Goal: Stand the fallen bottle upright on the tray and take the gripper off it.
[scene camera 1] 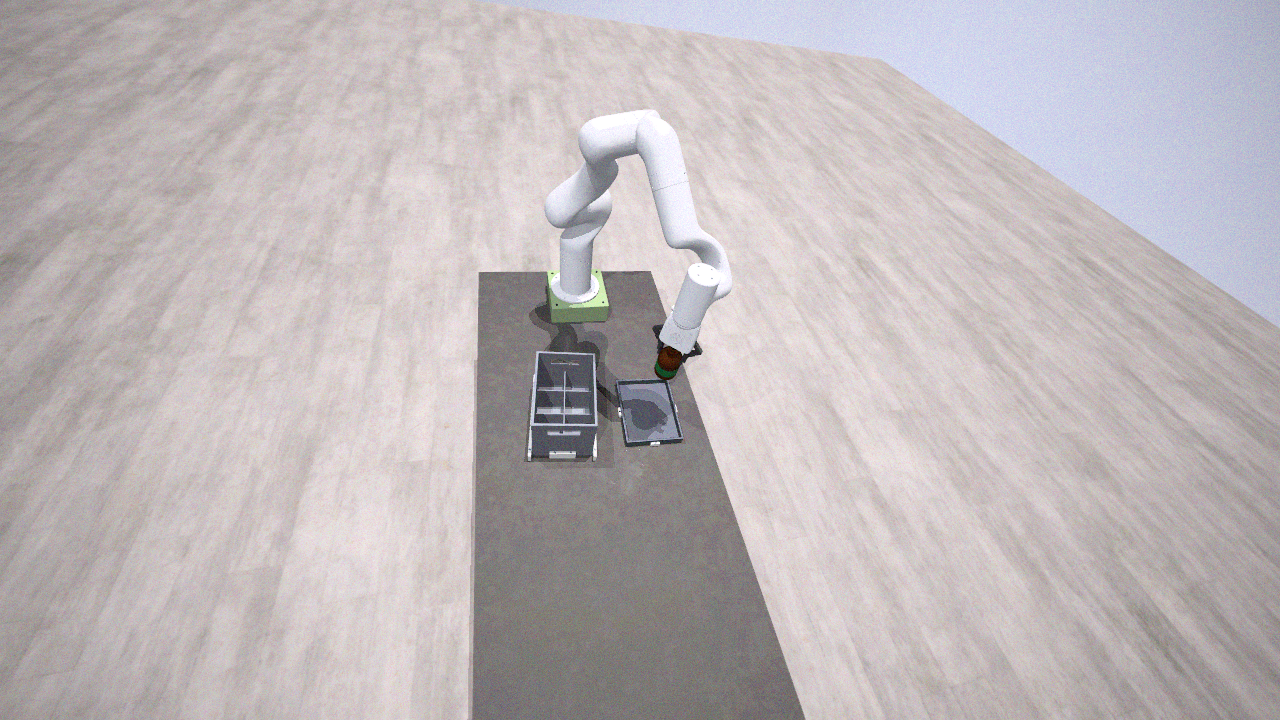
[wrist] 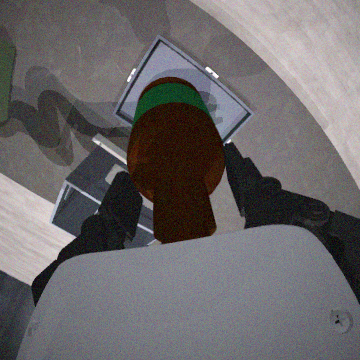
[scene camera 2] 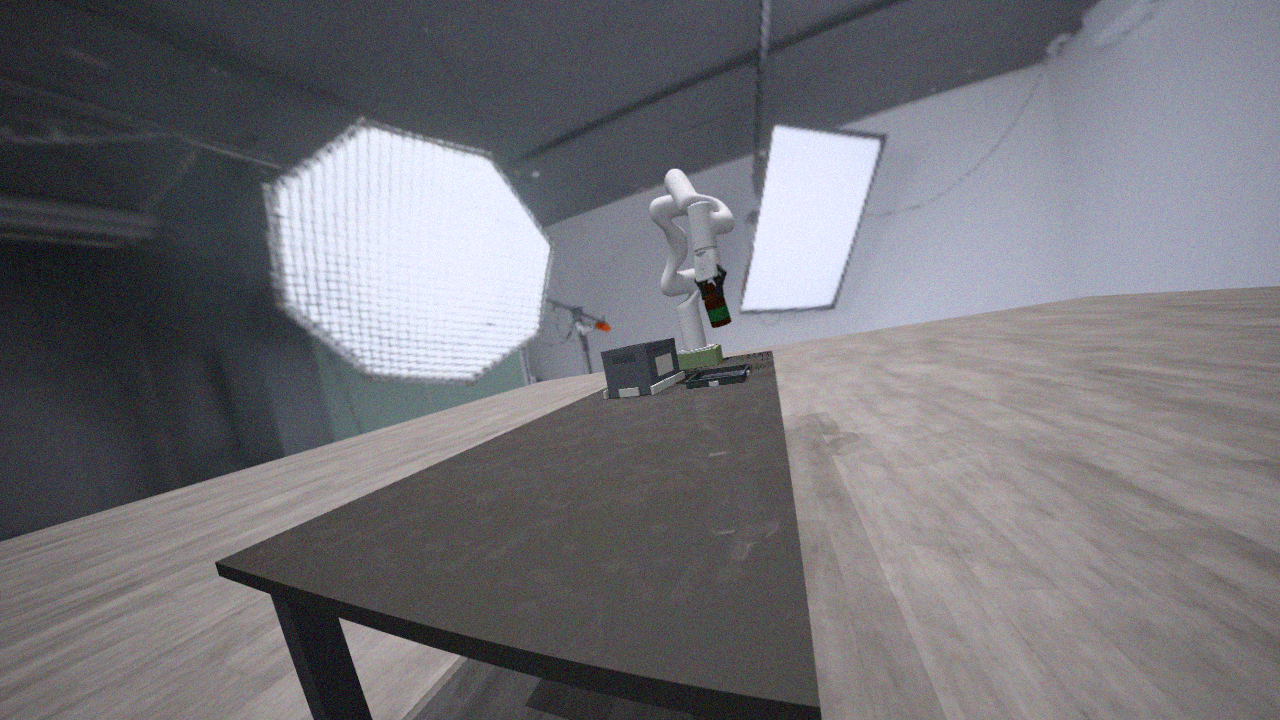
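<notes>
A brown bottle (scene camera 1: 666,365) (scene camera 2: 717,309) (wrist: 172,130) with a green band hangs in the air, neck up towards the palm and base down, tilted a little. My gripper (scene camera 1: 672,352) (scene camera 2: 713,288) (wrist: 177,173) is shut on the bottle, with one black finger on each side of its body. The grey tray (scene camera 1: 660,429) (wrist: 187,56) lies flat on the table; in scene camera 2 the tray (scene camera 2: 729,379) is below the bottle, with a gap between them. In the wrist view the bottle's base hides part of the tray.
A grey divided crate (scene camera 1: 563,439) (scene camera 2: 637,368) (wrist: 89,169) stands beside the tray. The arm's green base block (scene camera 1: 578,312) (scene camera 2: 700,357) (wrist: 6,82) is at the far end of the dark table (scene camera 1: 617,573) (scene camera 2: 572,537). The table's right edge runs close to the tray.
</notes>
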